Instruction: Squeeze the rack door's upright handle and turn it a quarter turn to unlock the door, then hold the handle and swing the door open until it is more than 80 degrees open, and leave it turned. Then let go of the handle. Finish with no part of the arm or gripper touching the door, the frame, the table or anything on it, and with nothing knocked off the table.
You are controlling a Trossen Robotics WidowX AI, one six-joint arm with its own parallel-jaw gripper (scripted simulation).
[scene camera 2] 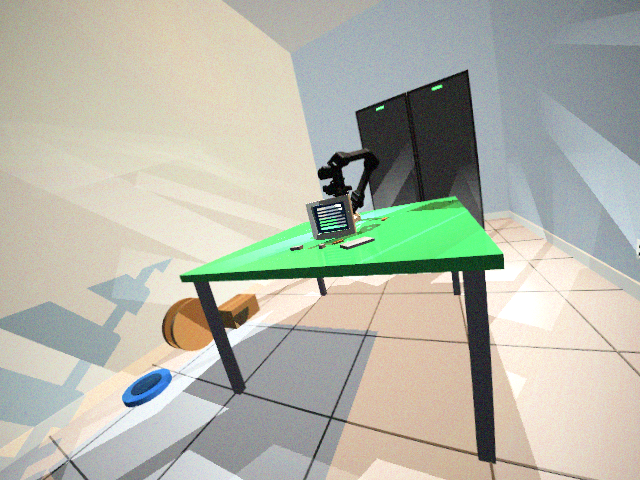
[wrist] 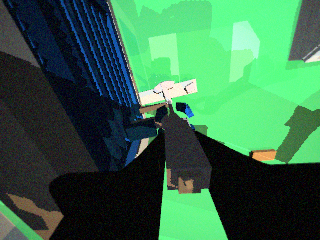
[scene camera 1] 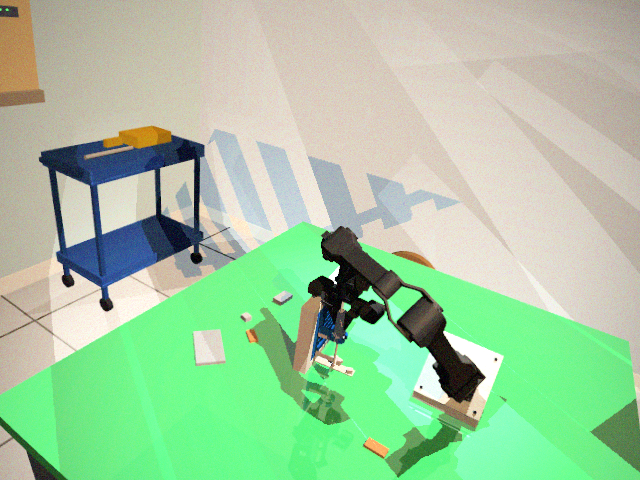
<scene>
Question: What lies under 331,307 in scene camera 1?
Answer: The gripper.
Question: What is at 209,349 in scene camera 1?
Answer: A grey slab.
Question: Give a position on a blue louvred door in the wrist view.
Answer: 80,55
</scene>
